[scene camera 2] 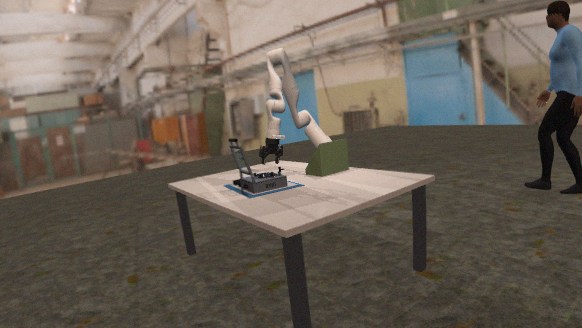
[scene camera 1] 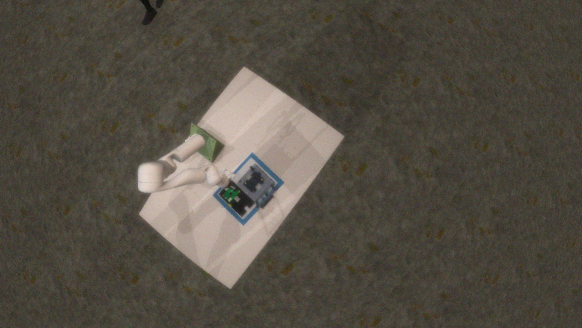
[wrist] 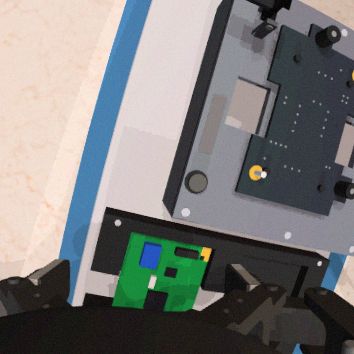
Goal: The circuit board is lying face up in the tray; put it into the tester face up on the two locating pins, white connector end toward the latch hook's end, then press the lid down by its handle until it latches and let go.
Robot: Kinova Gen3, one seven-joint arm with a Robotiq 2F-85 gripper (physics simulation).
Labels:
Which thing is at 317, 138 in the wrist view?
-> A locating pin.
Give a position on a green circuit board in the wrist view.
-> At 159, 274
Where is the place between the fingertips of my gripper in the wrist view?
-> At 147, 279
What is my gripper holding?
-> Nothing.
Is my gripper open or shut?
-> Open.

